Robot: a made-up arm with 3 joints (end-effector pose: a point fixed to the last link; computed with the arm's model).
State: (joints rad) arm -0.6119 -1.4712 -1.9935
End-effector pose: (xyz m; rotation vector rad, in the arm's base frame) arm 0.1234 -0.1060 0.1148 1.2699 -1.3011 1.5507
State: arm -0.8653 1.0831 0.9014
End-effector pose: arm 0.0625 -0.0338 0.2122 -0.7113 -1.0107 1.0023
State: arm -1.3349 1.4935 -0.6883
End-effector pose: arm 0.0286 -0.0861 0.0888 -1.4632 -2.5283 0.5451
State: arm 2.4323 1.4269 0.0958
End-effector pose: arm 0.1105 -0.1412 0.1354 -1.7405 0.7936 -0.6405
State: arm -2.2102 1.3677 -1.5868
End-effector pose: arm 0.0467 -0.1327 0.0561 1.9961 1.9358 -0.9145
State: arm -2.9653 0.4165 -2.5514
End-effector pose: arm 0.0030 -0.1693 0.0369 -1.9313 -2.1319 1.0245
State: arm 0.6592 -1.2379 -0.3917
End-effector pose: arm -0.0467 -0.0303 0.1197 0.1758 -0.0592 -2.6824
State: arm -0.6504 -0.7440 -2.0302
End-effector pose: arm 0.1172 -0.1161 0.0989 1.2322 -2.1991 1.4352
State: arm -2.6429 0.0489 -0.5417
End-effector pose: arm 0.1016 -0.1422 0.1552 -0.7450 -0.5829 0.3463
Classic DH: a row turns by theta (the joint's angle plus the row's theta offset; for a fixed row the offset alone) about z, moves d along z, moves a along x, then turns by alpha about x. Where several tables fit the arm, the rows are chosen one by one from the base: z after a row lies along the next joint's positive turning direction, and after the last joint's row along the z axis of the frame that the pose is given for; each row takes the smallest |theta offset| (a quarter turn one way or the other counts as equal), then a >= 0, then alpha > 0; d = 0 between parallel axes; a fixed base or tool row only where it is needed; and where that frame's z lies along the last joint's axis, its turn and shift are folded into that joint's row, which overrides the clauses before.
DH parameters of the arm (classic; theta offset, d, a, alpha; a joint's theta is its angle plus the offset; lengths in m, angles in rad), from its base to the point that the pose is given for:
base (fixed): -0.1225 -0.246 0.0681 0.2676
joint 1: -1.4669 0.3484 -0.0468 -1.5269
joint 2: -0.7025 -0.029 -0.0322 -2.2948
joint 3: -1.3275 -0.0418 -0.0584 -1.5906
tool (fixed): -2.5583 0.0656 0 0

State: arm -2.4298 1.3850 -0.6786
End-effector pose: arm 0.0555 -0.0707 0.1025 -2.0693 -1.2241 0.4541
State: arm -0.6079 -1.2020 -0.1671
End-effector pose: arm 0.0910 0.0257 0.1261 0.1015 0.1921 2.3807
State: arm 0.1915 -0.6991 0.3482
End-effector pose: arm -0.0309 0.0186 0.1213 -0.7969 -0.1477 2.9484
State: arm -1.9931 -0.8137 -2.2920
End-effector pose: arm 0.0508 -0.1626 0.0634 -0.0848 -2.2103 0.4076
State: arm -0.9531 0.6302 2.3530
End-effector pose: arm 0.1992 -0.0220 0.1301 -0.5970 0.8887 0.6747
